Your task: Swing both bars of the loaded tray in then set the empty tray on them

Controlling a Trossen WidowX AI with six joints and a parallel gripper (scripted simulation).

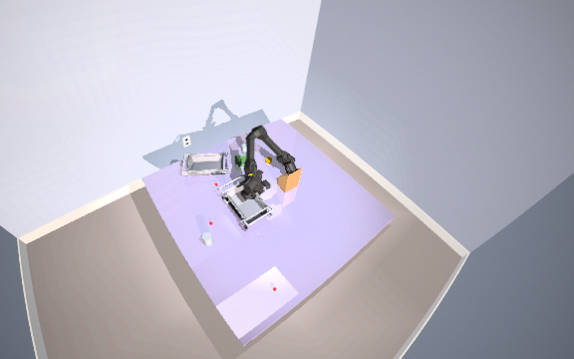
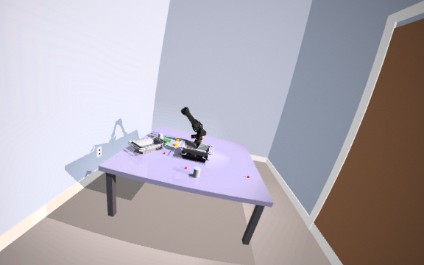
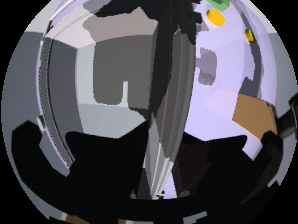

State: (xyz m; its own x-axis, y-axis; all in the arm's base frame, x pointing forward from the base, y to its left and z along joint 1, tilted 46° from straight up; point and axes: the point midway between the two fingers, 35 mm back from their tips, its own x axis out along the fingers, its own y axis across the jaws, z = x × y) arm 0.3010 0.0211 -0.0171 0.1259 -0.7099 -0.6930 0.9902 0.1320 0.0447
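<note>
The grey tray lies 7 cm ahead of my gripper tip and 3 cm above it. From my gripper tip the other things lie so: green block (13 cm behind, 38 cm to the right, 7 cm below).
</note>
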